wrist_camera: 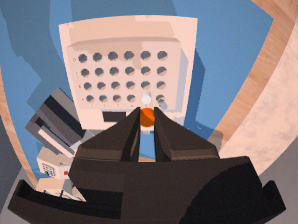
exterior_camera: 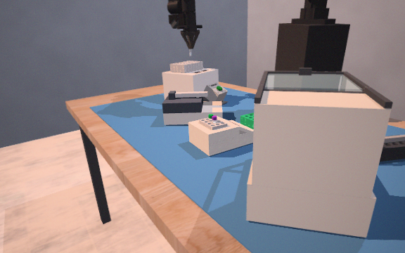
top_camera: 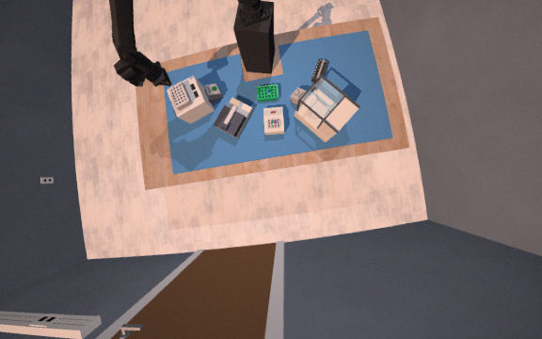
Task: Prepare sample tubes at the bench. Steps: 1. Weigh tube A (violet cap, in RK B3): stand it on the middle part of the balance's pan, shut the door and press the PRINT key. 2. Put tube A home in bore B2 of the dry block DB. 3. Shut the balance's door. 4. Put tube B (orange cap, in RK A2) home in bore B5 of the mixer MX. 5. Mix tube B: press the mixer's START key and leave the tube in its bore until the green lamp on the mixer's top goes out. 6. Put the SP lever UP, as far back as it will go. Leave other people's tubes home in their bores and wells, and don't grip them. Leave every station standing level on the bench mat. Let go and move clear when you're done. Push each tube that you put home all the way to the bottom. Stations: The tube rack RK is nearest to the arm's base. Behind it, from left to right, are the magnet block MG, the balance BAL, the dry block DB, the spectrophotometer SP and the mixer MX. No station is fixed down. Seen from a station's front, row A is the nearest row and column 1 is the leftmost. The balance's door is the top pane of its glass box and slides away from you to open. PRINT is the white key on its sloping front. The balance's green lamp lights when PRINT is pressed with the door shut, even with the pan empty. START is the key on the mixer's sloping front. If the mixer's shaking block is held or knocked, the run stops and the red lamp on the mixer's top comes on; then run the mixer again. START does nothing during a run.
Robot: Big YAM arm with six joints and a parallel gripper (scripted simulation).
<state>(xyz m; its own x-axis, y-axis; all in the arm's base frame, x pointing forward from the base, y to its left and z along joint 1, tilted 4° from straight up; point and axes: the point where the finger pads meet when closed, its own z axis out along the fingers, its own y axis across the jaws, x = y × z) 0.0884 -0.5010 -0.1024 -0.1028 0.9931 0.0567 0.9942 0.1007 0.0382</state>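
My gripper is now 3 cm short of the mixer's shaking block and 8 cm above it. From my hand the other things lie so: spectrophotometer lever: 22 cm ahead, 22 cm to the left, 15 cm below; orange-capped tube: 2 cm below; mixer's start key: 1 cm ahead, 17 cm to the left, 17 cm below.
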